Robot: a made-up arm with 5 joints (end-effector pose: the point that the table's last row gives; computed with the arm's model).
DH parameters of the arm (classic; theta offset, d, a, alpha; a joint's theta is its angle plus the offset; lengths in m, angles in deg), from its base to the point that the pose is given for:
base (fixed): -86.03 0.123 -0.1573 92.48
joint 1: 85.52 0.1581 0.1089 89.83
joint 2: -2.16 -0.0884 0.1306 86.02
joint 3: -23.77 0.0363 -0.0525 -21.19
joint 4: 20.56 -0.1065 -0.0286 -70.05
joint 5: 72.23 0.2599 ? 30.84
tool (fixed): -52.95 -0.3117 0 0
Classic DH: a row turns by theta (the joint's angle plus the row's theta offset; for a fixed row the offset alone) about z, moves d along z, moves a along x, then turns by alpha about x.
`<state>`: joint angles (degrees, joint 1 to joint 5).
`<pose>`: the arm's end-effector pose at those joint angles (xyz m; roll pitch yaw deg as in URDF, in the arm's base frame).
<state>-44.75 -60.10 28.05 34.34 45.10</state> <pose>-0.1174 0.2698 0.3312 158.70 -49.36 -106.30</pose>
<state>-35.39 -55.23 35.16 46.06 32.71</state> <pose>-0.0903 0.3071 0.3668 150.69 -42.75 -109.73</pose>
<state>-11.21 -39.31 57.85 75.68 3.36</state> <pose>-0.0413 0.3561 0.4677 153.09 -12.26 -137.90</pose>
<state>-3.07 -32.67 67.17 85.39 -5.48</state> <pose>-0.0587 0.3611 0.5015 156.04 2.96 -146.78</pose>
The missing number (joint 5, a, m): -0.0271
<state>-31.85 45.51 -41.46 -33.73 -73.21</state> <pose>-0.3769 0.1668 0.1215 41.00 -39.15 22.11</pose>
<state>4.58 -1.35 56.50 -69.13 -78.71</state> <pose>-0.4057 0.2900 0.3454 91.41 -9.82 33.09</pose>
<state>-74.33 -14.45 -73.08 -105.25 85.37</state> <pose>-0.0463 -0.1460 0.1538 26.87 2.92 -162.64</pose>
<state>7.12 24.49 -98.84 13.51 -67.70</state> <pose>-0.4161 0.0753 0.2514 -0.76 12.10 51.13</pose>
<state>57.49 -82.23 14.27 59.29 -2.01</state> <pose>-0.1732 0.4179 -0.0461 7.35 -57.82 46.64</pose>
